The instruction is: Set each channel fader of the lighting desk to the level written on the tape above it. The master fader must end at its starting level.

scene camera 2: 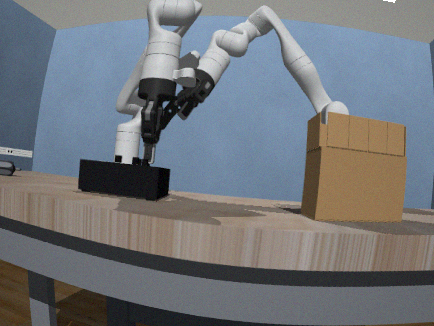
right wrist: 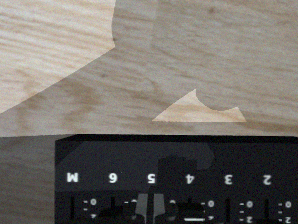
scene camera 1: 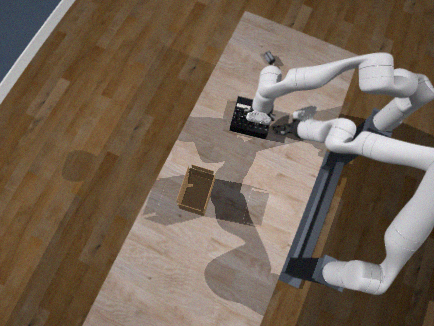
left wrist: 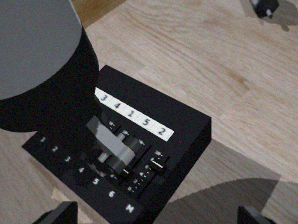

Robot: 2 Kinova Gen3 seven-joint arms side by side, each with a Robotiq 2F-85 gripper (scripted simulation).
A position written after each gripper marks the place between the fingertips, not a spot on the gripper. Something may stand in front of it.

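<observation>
Scene camera 2 shows the left gripper (scene camera 2: 169,122), the right gripper (scene camera 2: 147,163) and a cardboard box (scene camera 2: 358,185). Scene camera 1 shows the cardboard box (scene camera 1: 195,192) too. In the left wrist view the right gripper (left wrist: 105,165) is visible; the cardboard box is out of frame in the left wrist view. The cardboard box is out of frame in the right wrist view.
</observation>
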